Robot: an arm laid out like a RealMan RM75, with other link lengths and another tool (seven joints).
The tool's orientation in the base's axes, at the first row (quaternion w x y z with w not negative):
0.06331, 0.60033, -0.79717, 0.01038
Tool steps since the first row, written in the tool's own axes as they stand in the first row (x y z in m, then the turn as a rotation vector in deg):
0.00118, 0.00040, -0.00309, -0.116, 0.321, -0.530
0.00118, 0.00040, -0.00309, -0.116, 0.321, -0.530
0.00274, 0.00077, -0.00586, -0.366, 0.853, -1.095
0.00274, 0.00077, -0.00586, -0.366, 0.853, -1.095
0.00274, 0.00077, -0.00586, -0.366, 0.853, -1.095
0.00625, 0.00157, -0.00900, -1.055, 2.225, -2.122
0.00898, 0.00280, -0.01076, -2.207, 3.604, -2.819
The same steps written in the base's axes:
-0.00043, -0.00073, 0.00322, -0.229, 0.249, 0.532
-0.00043, -0.00073, 0.00322, -0.229, 0.249, 0.532
-0.00096, -0.00186, 0.00617, -0.621, 0.689, 1.095
-0.00096, -0.00186, 0.00617, -0.621, 0.689, 1.095
-0.00096, -0.00186, 0.00617, -0.621, 0.689, 1.095
-0.00240, -0.00470, 0.00973, -1.659, 1.826, 2.117
-0.00417, -0.00681, 0.01186, -2.606, 3.376, 2.760

